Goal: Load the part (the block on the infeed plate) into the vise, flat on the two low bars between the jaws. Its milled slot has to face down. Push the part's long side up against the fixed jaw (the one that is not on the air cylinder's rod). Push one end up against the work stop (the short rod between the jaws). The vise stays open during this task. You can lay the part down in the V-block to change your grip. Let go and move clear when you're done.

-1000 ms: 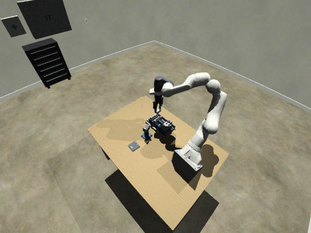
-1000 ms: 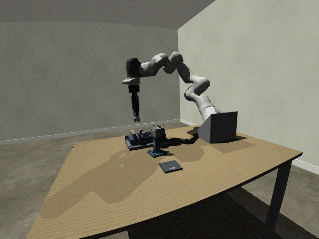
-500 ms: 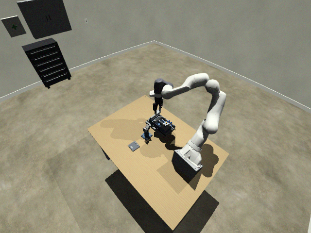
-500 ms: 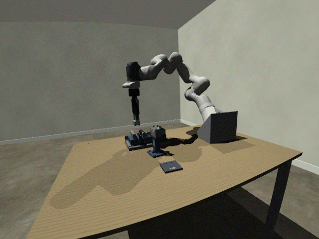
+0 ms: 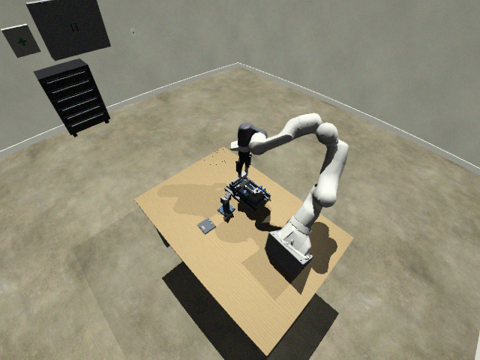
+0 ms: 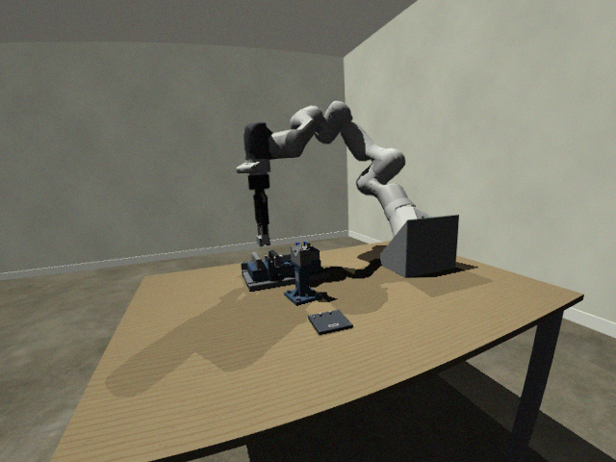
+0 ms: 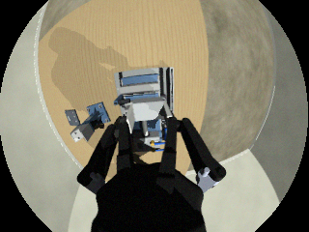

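My hand is 30 mm above the part.
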